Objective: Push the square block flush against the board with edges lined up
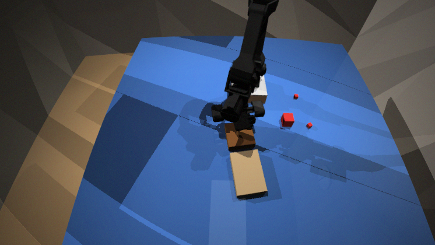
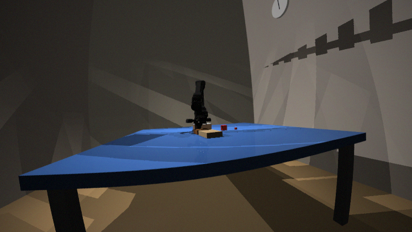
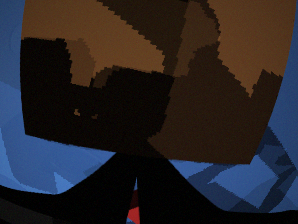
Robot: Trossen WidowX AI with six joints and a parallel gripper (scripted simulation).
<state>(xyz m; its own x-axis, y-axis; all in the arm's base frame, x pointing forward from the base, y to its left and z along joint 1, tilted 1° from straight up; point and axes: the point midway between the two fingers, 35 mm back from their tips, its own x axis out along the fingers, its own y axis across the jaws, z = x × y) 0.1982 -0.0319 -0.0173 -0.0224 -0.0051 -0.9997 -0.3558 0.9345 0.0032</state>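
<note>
Now: gripper tip 60 mm short of the orange square block, 20 mm to the right of it and 10 mm below it. The rest, counted from my gripper tip: red cube (50 mm behind, 200 mm to the left, 10 mm above); pale tan board (190 mm ahead, 70 mm to the left, 10 mm above).
</note>
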